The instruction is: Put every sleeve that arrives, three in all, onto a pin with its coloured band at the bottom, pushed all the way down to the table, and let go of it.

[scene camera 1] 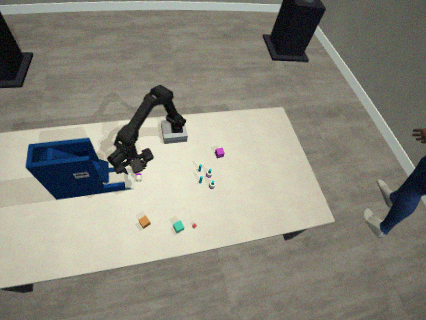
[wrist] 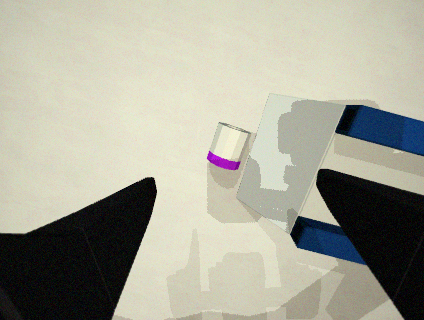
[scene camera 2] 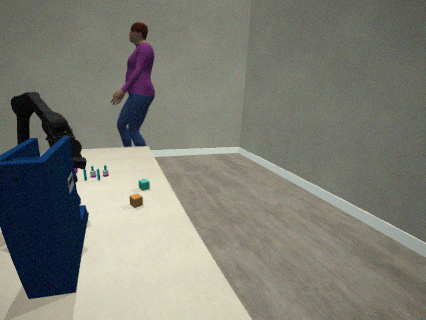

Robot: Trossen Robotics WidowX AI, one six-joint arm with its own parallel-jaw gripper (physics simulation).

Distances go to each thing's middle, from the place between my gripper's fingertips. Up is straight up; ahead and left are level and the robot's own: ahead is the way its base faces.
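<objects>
The pale ramp (wrist: pixel 296 137) has my hand 9 cm to the left of it and 7 cm above it, with the hand also 1 cm short of the ramp. There is the blue feeder (scene camera 2: pixel 49 235) as well, 21 cm to the right of my hand, 7 cm above it and 2 cm ahead of it.
</objects>
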